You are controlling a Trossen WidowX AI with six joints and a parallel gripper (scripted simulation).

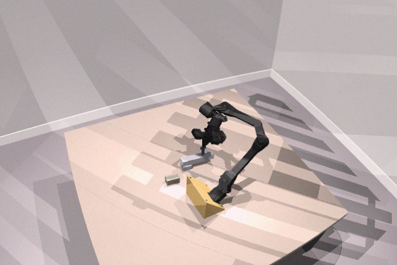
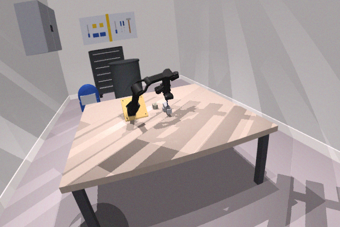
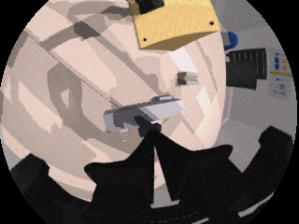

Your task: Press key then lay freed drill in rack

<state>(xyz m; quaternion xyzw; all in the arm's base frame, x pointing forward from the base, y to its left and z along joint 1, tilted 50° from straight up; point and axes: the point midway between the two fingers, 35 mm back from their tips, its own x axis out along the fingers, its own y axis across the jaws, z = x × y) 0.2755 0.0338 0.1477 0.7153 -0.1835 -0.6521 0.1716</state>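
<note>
Now: the blue key 30 mm below my gripper tip. From my gripper tip the other things lie so: light grey fixture block: 90 mm below, 30 mm to the left; then rack: 200 mm to the left, 110 mm below, 60 mm behind; then drill: 80 mm below, 50 mm to the left.
</note>
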